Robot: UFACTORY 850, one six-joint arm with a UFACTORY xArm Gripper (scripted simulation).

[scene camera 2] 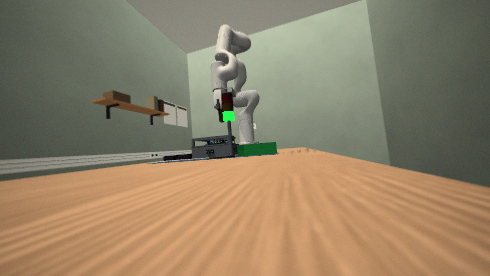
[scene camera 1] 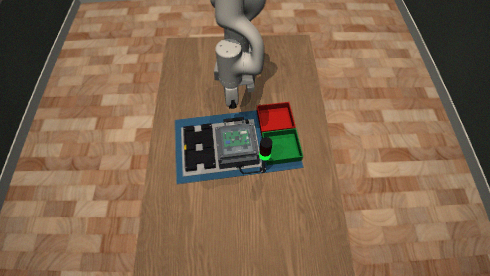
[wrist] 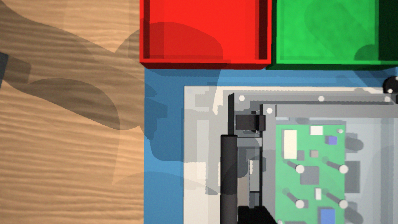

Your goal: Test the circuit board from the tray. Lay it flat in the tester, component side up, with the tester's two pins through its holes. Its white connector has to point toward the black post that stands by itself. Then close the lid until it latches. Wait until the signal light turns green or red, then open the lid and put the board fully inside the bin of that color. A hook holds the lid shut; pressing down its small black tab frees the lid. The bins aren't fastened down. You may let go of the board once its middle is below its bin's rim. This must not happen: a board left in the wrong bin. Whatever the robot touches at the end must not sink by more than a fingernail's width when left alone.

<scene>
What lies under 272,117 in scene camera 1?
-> A red bin.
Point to a tester lid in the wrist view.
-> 311,156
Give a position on a tester lid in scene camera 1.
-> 237,140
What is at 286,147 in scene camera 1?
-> A green bin.
</scene>
